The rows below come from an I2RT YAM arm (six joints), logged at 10 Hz.
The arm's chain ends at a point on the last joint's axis. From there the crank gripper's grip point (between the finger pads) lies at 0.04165 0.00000 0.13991 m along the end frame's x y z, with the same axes.
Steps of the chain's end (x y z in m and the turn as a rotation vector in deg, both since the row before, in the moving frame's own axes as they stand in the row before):
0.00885 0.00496 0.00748 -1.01 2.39 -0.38
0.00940 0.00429 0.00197 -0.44 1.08 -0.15
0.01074 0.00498 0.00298 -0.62 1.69 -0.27
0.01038 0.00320 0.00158 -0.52 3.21 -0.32
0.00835 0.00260 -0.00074 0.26 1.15 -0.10
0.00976 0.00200 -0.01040 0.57 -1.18 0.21
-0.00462 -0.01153 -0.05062 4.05 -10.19 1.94
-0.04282 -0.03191 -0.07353 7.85 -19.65 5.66
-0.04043 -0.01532 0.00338 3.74 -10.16 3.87
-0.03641 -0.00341 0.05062 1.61 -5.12 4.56
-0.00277 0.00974 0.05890 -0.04 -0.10 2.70
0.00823 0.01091 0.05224 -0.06 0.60 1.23
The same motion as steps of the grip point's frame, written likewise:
0.01466 0.00711 0.00560 -1.01 2.39 -0.38
0.01203 0.00525 0.00116 -0.44 1.08 -0.15
0.01485 0.00628 0.00168 -0.62 1.69 -0.27
0.01815 0.00420 -0.00098 -0.52 3.21 -0.32
0.01115 0.00189 -0.00161 0.26 1.15 -0.10
0.00687 0.00075 -0.00958 0.57 -1.18 0.21
-0.02986 -0.02064 -0.04576 4.05 -10.19 1.94
-0.09133 -0.04991 -0.06874 7.85 -19.65 5.66
-0.06551 -0.02267 0.00832 3.74 -10.16 3.87
-0.04902 -0.00457 0.05377 1.61 -5.12 4.56
-0.00306 0.01179 0.05897 -0.04 -0.10 2.70
0.00968 0.01197 0.05180 -0.06 0.60 1.23

